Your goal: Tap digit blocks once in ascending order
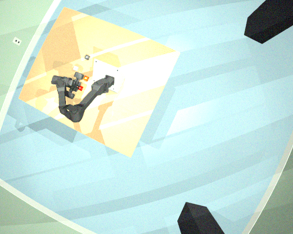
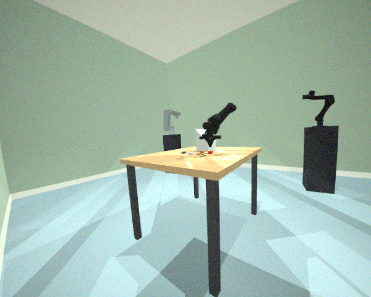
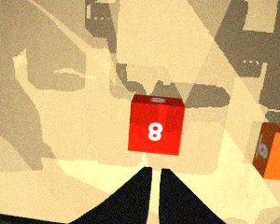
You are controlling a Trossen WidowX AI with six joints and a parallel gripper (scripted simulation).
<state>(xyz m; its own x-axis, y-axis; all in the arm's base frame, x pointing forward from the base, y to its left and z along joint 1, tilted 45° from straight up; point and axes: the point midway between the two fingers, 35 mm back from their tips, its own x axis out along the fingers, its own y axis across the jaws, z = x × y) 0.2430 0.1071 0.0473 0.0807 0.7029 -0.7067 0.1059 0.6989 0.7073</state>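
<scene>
Now: gripper tip 1 cm short of the red block and 4 cm above it. From my gripper tip the other things lie so: dark grey block (5 cm ahead, 25 cm to the right, 4 cm below); white block (10 cm ahead, 14 cm to the right, 4 cm below); orange block (1 cm behind, 9 cm to the right, 4 cm below).
</scene>
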